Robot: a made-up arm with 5 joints.
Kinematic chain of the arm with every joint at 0, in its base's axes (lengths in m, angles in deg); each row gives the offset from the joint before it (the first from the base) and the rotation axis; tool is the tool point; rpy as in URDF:
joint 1: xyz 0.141 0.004 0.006 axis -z
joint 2: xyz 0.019 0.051 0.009 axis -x
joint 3: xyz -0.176 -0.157 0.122 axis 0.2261 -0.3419 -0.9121
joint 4: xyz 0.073 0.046 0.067 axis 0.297 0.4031 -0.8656
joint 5: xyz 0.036 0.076 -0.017 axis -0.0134 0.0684 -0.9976
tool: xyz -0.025 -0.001 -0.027 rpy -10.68 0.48 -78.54
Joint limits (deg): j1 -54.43..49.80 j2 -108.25..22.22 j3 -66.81..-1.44 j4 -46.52..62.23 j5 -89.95..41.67
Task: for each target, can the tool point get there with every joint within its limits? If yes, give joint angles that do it. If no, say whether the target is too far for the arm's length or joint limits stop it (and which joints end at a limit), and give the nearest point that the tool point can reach.
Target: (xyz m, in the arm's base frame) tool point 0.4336 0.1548 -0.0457
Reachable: no: joint limits stop it (at a limit: joint 1, joint 3, joint 4, joint 5) | nearest point 0.2152 -0.0630 -0.0303 | short by 0.309 m
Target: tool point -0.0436 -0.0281 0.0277
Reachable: yes | joints 8.27 -75.13 -46.72 -6.34 -7.17
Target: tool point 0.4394 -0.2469 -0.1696
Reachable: no: joint limits stop it (at a limit: joint 1, joint 3, joint 4) | nearest point 0.2004 -0.0775 -0.0466 | short by 0.318 m
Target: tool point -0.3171 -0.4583 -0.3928
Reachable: no: too far | nearest point -0.0312 -0.1697 -0.0782 | short by 0.514 m
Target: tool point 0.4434 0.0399 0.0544
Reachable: no: joint limits stop it (at a limit: joint 1, joint 3, joint 4, joint 5) | nearest point 0.2193 -0.0660 0.0372 | short by 0.248 m
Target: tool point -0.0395 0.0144 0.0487
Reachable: yes | joints 16.04 -61.12 -59.18 6.78 -70.27
